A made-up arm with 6 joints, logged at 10 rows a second.
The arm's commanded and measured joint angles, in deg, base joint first. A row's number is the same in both.
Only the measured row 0 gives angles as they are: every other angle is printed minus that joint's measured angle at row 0.
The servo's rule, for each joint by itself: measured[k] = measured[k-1] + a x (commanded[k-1-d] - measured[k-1]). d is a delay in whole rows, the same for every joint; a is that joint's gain. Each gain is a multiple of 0.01, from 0.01 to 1. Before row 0 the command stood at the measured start. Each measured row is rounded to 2 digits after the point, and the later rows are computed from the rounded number. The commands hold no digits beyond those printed.
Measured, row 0: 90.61, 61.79, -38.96, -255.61, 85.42, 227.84
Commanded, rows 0 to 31: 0.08, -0.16, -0.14, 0.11, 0.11, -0.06; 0.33, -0.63, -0.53, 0.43, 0.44, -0.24; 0.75, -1.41, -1.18, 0.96, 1.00, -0.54; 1.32, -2.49, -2.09, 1.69, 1.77, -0.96; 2.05, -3.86, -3.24, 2.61, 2.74, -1.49; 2.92, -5.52, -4.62, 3.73, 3.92, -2.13; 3.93, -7.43, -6.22, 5.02, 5.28, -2.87; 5.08, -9.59, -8.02, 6.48, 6.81, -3.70; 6.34, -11.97, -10.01, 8.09, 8.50, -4.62; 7.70, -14.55, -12.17, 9.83, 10.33, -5.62; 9.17, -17.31, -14.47, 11.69, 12.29, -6.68; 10.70, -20.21, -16.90, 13.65, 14.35, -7.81; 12.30, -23.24, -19.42, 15.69, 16.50, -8.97; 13.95, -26.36, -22.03, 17.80, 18.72, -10.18; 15.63, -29.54, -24.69, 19.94, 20.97, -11.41; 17.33, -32.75, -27.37, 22.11, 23.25, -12.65; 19.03, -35.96, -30.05, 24.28, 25.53, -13.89; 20.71, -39.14, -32.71, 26.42, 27.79, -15.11; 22.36, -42.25, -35.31, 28.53, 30.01, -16.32; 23.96, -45.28, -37.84, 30.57, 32.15, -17.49; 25.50, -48.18, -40.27, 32.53, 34.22, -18.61; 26.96, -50.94, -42.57, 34.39, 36.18, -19.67; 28.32, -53.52, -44.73, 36.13, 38.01, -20.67; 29.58, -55.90, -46.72, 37.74, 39.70, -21.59; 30.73, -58.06, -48.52, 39.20, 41.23, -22.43; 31.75, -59.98, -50.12, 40.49, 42.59, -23.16; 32.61, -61.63, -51.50, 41.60, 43.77, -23.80; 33.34, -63.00, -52.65, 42.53, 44.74, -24.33; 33.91, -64.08, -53.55, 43.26, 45.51, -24.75; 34.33, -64.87, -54.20, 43.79, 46.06, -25.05; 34.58, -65.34, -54.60, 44.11, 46.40, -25.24; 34.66, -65.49, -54.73, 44.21, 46.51, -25.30
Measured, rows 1 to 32: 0.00, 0.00, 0.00, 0.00, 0.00, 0.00; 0.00, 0.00, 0.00, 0.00, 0.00, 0.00; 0.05, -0.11, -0.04, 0.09, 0.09, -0.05; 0.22, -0.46, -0.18, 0.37, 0.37, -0.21; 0.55, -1.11, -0.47, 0.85, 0.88, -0.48; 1.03, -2.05, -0.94, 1.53, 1.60, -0.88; 1.66, -3.28, -1.61, 2.40, 2.52, -1.39; 2.44, -4.80, -2.48, 3.48, 3.65, -2.00; 3.36, -6.59, -3.56, 4.73, 4.97, -2.72; 4.43, -8.63, -4.85, 6.15, 6.46, -3.53; 5.61, -10.90, -6.35, 7.72, 8.11, -4.43; 6.91, -13.38, -8.04, 9.43, 9.91, -5.42; 8.31, -16.05, -9.90, 11.26, 11.84, -6.47; 9.79, -18.88, -11.93, 13.20, 13.87, -7.58; 11.35, -21.84, -14.10, 15.22, 16.00, -8.73; 12.96, -24.91, -16.40, 17.31, 18.20, -9.93; 14.62, -28.06, -18.80, 19.44, 20.44, -11.16; 16.30, -31.25, -21.29, 21.60, 22.72, -12.40; 17.99, -34.45, -23.83, 23.77, 25.00, -13.64; 19.68, -37.64, -26.41, 25.92, 27.26, -14.86; 21.34, -40.77, -28.99, 28.03, 29.49, -16.07; 22.96, -43.84, -31.56, 30.09, 31.64, -17.25; 24.53, -46.79, -34.09, 32.07, 33.73, -18.38; 26.04, -49.61, -36.55, 33.95, 35.71, -19.45; 27.45, -52.27, -38.92, 35.72, 37.57, -20.46; 28.77, -54.74, -41.18, 37.36, 39.30, -21.40; 29.99, -57.00, -43.31, 38.85, 40.86, -22.25; 31.08, -59.03, -45.28, 40.18, 42.26, -23.01; 32.03, -60.80, -47.08, 41.33, 43.48, -23.67; 32.84, -62.30, -48.70, 42.30, 44.50, -24.22; 33.50, -63.51, -50.11, 43.08, 45.32, -24.66; 34.01, -64.43, -51.30, 43.66, 45.92, -24.98
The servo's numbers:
d 2
a 0.62 0.68 0.29 0.81 0.81 0.83

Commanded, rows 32 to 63: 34.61, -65.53, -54.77, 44.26, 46.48, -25.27; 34.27, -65.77, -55.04, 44.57, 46.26, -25.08; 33.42, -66.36, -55.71, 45.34, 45.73, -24.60; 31.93, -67.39, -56.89, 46.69, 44.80, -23.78; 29.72, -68.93, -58.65, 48.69, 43.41, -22.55; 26.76, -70.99, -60.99, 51.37, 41.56, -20.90; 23.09, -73.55, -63.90, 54.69, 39.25, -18.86; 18.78, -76.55, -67.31, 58.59, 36.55, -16.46; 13.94, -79.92, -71.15, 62.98, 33.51, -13.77; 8.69, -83.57, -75.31, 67.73, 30.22, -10.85; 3.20, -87.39, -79.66, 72.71, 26.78, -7.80; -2.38, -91.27, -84.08, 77.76, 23.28, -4.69; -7.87, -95.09, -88.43, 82.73, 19.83, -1.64; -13.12, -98.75, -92.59, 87.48, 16.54, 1.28; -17.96, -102.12, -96.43, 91.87, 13.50, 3.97; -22.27, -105.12, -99.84, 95.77, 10.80, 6.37; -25.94, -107.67, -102.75, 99.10, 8.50, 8.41; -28.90, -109.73, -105.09, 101.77, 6.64, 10.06; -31.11, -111.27, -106.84, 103.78, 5.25, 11.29; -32.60, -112.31, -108.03, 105.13, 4.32, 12.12; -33.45, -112.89, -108.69, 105.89, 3.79, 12.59; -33.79, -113.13, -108.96, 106.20, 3.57, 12.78; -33.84, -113.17, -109.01, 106.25, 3.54, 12.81; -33.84, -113.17, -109.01, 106.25, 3.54, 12.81; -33.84, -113.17, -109.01, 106.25, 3.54, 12.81; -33.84, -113.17, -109.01, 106.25, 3.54, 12.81; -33.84, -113.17, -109.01, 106.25, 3.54, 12.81; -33.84, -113.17, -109.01, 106.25, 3.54, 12.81; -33.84, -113.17, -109.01, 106.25, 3.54, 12.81; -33.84, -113.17, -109.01, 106.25, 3.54, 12.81; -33.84, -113.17, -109.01, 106.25, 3.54, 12.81; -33.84, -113.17, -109.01, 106.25, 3.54, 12.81
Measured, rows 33 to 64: 34.36, -65.05, -52.26, 44.02, 46.31, -25.20; 34.55, -65.35, -52.98, 44.17, 46.47, -25.28; 34.59, -65.47, -53.50, 44.24, 46.48, -25.27; 34.39, -65.67, -53.95, 44.51, 46.30, -25.11; 33.79, -66.14, -54.46, 45.18, 45.84, -24.69; 32.64, -66.99, -55.16, 46.40, 45.00, -23.93; 30.83, -68.31, -56.17, 48.25, 43.71, -22.78; 28.31, -70.13, -57.57, 50.78, 41.97, -21.22; 25.07, -72.46, -59.41, 53.95, 39.77, -19.26; 21.17, -75.24, -61.70, 57.71, 37.16, -16.94; 16.69, -78.42, -64.44, 61.98, 34.20, -14.31; 11.73, -81.92, -67.59, 66.64, 30.98, -11.44; 6.44, -85.64, -71.09, 71.56, 27.58, -8.42; 0.97, -89.47, -74.86, 76.58, 24.10, -5.32; -4.51, -93.29, -78.80, 81.56, 20.64, -2.27; -9.85, -97.00, -82.80, 86.36, 17.32, 0.68; -14.88, -100.48, -86.75, 90.82, 14.23, 3.41; -19.46, -103.64, -90.55, 94.83, 11.45, 5.87; -23.48, -106.38, -94.09, 98.29, 9.06, 7.98; -26.84, -108.66, -97.28, 101.11, 7.10, 9.71; -29.49, -110.43, -100.05, 103.27, 5.60, 11.02; -31.42, -111.71, -102.36, 104.78, 4.56, 11.93; -32.68, -112.51, -104.20, 105.68, 3.94, 12.48; -33.37, -112.93, -105.58, 106.10, 3.64, 12.73; -33.66, -113.09, -106.57, 106.22, 3.56, 12.80; -33.77, -113.14, -107.28, 106.24, 3.54, 12.81; -33.81, -113.16, -107.78, 106.25, 3.54, 12.81; -33.83, -113.17, -108.14, 106.25, 3.54, 12.81; -33.84, -113.17, -108.39, 106.25, 3.54, 12.81; -33.84, -113.17, -108.57, 106.25, 3.54, 12.81; -33.84, -113.17, -108.70, 106.25, 3.54, 12.81; -33.84, -113.17, -108.79, 106.25, 3.54, 12.81
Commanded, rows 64 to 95: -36.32, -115.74, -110.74, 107.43, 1.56, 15.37; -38.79, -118.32, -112.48, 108.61, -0.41, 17.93; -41.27, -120.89, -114.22, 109.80, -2.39, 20.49; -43.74, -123.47, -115.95, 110.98, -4.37, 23.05; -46.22, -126.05, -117.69, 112.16, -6.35, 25.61; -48.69, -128.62, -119.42, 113.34, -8.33, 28.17; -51.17, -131.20, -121.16, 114.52, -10.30, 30.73; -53.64, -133.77, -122.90, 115.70, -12.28, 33.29; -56.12, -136.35, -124.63, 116.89, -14.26, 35.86; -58.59, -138.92, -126.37, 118.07, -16.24, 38.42; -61.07, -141.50, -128.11, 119.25, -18.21, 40.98; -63.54, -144.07, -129.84, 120.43, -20.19, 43.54; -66.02, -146.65, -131.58, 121.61, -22.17, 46.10; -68.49, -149.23, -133.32, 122.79, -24.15, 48.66; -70.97, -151.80, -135.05, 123.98, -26.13, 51.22; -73.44, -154.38, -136.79, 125.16, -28.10, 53.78; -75.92, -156.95, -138.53, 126.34, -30.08, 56.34; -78.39, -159.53, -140.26, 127.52, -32.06, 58.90; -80.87, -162.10, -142.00, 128.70, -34.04, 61.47; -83.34, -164.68, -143.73, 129.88, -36.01, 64.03; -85.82, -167.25, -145.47, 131.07, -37.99, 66.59; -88.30, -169.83, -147.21, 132.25, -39.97, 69.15; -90.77, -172.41, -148.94, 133.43, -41.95, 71.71; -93.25, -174.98, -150.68, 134.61, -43.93, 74.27; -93.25, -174.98, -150.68, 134.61, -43.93, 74.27; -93.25, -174.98, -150.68, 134.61, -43.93, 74.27; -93.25, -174.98, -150.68, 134.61, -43.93, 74.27; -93.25, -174.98, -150.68, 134.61, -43.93, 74.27; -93.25, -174.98, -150.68, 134.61, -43.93, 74.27; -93.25, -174.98, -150.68, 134.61, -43.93, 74.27; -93.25, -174.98, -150.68, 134.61, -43.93, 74.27; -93.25, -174.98, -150.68, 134.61, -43.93, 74.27
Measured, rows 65 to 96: -33.84, -113.17, -108.85, 106.25, 3.54, 12.81; -33.84, -113.17, -108.90, 106.25, 3.54, 12.81; -35.38, -114.92, -109.43, 107.21, 1.94, 14.93; -37.49, -117.23, -110.31, 108.34, 0.04, 17.42; -39.83, -119.72, -111.44, 109.52, -1.93, 19.97; -42.25, -122.27, -112.75, 110.70, -3.91, 22.53; -44.71, -124.84, -114.18, 111.88, -5.89, 25.09; -47.18, -127.41, -115.70, 113.06, -7.87, 27.65; -49.65, -129.99, -117.28, 114.24, -9.84, 30.21; -52.12, -132.56, -118.91, 115.42, -11.82, 32.77; -54.60, -135.14, -120.57, 116.61, -13.80, 35.33; -57.07, -137.71, -122.25, 117.79, -15.78, 37.89; -59.55, -140.29, -123.95, 118.97, -17.75, 40.45; -62.02, -142.86, -125.66, 120.15, -19.73, 43.01; -64.50, -145.44, -127.38, 121.33, -21.71, 45.57; -66.97, -148.02, -129.10, 122.51, -23.69, 48.13; -69.45, -150.59, -130.83, 123.70, -25.67, 50.69; -71.92, -153.17, -132.56, 124.88, -27.64, 53.25; -74.40, -155.74, -134.29, 126.06, -29.62, 55.81; -76.87, -158.32, -136.02, 127.24, -31.60, 58.37; -79.35, -160.89, -137.75, 128.42, -33.58, 60.94; -81.82, -163.47, -139.48, 129.60, -35.55, 63.50; -84.30, -166.04, -141.22, 130.79, -37.53, 66.06; -86.78, -168.62, -142.96, 131.97, -39.51, 68.62; -89.25, -171.20, -144.69, 133.15, -41.49, 71.18; -91.73, -173.77, -146.43, 134.33, -43.47, 73.74; -92.67, -174.59, -147.66, 134.56, -43.84, 74.18; -93.03, -174.86, -148.54, 134.60, -43.91, 74.25; -93.17, -174.94, -149.16, 134.61, -43.93, 74.27; -93.22, -174.97, -149.60, 134.61, -43.93, 74.27; -93.24, -174.98, -149.91, 134.61, -43.93, 74.27; -93.25, -174.98, -150.13, 134.61, -43.93, 74.27
